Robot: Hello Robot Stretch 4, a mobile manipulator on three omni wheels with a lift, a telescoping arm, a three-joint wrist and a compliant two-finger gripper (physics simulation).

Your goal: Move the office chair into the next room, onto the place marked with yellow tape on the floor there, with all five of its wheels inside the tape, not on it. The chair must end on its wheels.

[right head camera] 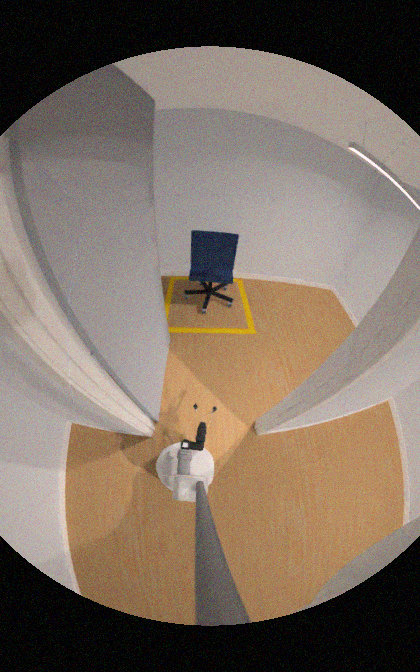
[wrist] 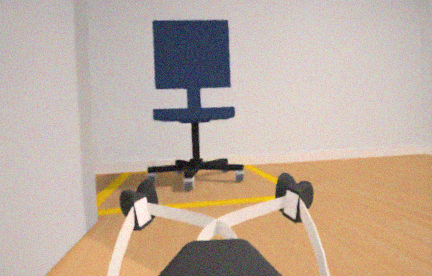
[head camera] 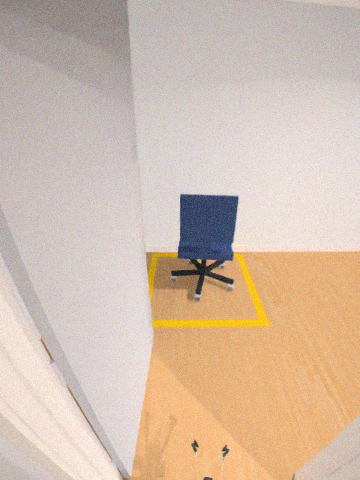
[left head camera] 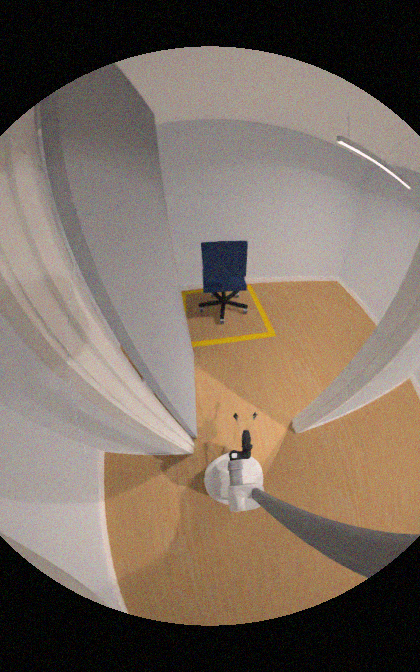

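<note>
The blue office chair (head camera: 208,220) (left head camera: 224,265) (right head camera: 214,256) (wrist: 192,55) stands upright on its wheels, its back close to the far wall. It is within the yellow tape square (head camera: 210,323) (left head camera: 232,339) (right head camera: 212,330) (wrist: 225,203). In the head view the near and side wheels are inside the tape. The rear wheels show partly below the seat, near the back strip, and also look inside. Part of the left strip is hidden by a wall. My gripper (head camera: 210,449) (left head camera: 245,415) (right head camera: 205,408) (wrist: 216,191) is open and empty, well short of the chair and the tape.
A wall (head camera: 75,200) (left head camera: 120,250) (right head camera: 100,240) (wrist: 40,125) runs close along the left side. The end of another wall (head camera: 332,450) (left head camera: 350,382) (right head camera: 320,382) stands at the right of the opening. The far wall (head camera: 260,125) is behind the chair.
</note>
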